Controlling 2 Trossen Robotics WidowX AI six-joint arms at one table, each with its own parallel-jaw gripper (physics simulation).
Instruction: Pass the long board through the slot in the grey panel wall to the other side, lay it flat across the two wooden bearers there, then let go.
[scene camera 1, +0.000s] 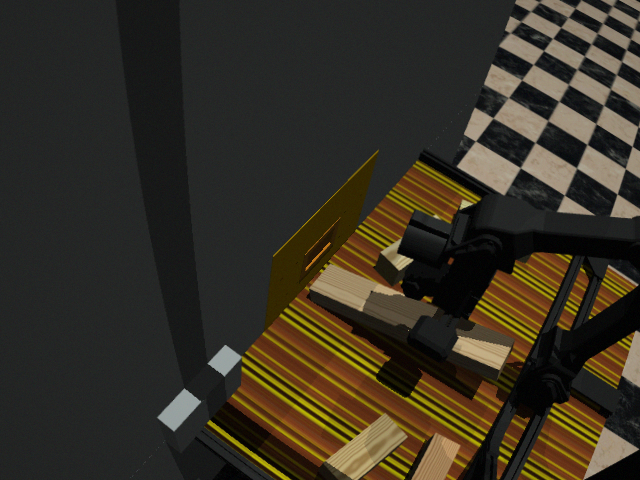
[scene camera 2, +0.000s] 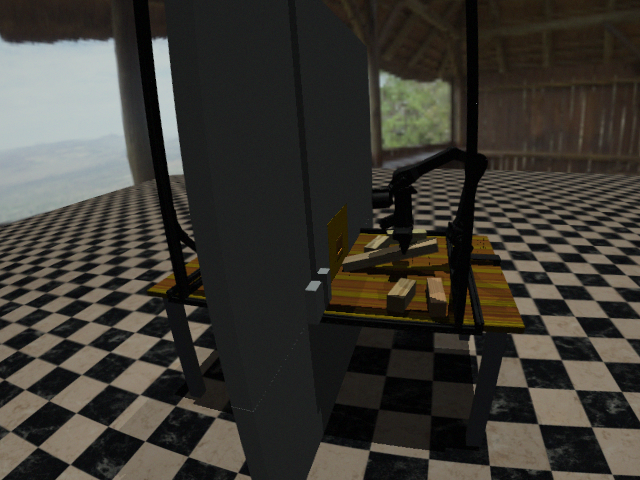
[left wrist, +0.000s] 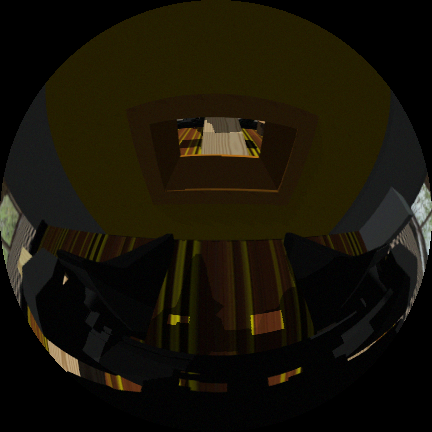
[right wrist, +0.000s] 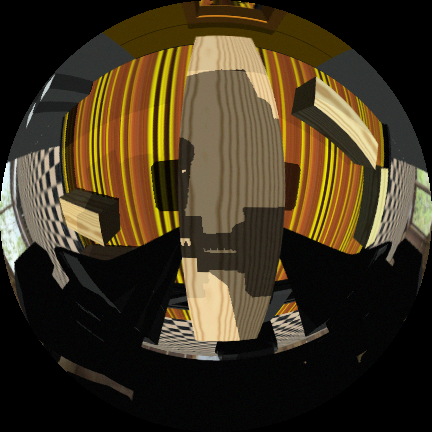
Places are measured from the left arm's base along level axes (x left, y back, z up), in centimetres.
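Where they show: left gripper, fingertip midpoint: (left wrist: 230, 239); right gripper, fingertip midpoint: (scene camera 2: 404, 250) (right wrist: 230, 232); right arm's base, origin of the base link: (scene camera 1: 535, 392).
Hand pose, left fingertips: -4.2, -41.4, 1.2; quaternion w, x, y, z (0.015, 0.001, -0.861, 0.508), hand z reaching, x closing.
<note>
After its pixels a point has its place, as x, y, z.
The long board (scene camera 1: 341, 284) @(-4.3, -53.9, 2.4) (scene camera 2: 361, 260) @(-7.4, -57.0, 2.9) (left wrist: 224, 144) @(-4.4, -55.4, 2.8) (right wrist: 225, 125) @(-4.6, -64.6, 5.4) is tilted on the near side of the grey panel wall (scene camera 1: 258, 103) @(-23.0, -48.2, 47.8) (scene camera 2: 248, 206) @(-65.7, -48.3, 36.9), its wall end lower and short of the slot rim (left wrist: 220, 105) @(-3.3, -43.0, 9.4) (right wrist: 232, 19). My right gripper (scene camera 1: 448, 322) @(-4.1, -71.6, 5.9) (scene camera 2: 404, 246) @(-4.1, -71.6, 5.9) (right wrist: 230, 232) @(-4.1, -71.6, 5.9) is shut on the board, nearer its far end. My left gripper (left wrist: 230, 239) @(-4.2, -41.4, 1.2) is open and empty on the other side, its fingertips below the slot. A pale wooden strip (left wrist: 62, 356) shows low in the left wrist view; I cannot tell whether it is a bearer.
A yellow plate (scene camera 1: 361, 196) @(8.2, -48.3, 9.3) (left wrist: 220, 50) surrounds the slot. Loose wooden blocks lie on both sides of the board: one block (scene camera 1: 395, 260) @(5.3, -58.6, 3.1) (right wrist: 345, 115) @(9.3, -59.1, 3.1) near the wall, another block (scene camera 1: 367, 446) @(-25.3, -72.3, 2.8) (scene camera 2: 401, 294) @(-30.1, -72.7, 2.8) (right wrist: 82, 220) @(-23.8, -72.6, 2.8), and a reddish block (scene camera 1: 436, 457) @(-20.8, -81.7, 2.5) (scene camera 2: 436, 297) @(-30.0, -82.5, 2.5). A pale grey bar (scene camera 1: 225, 360) @(-28.9, -49.8, 8.1) (scene camera 2: 313, 285) @(-38.6, -49.7, 8.1) stands at the wall.
</note>
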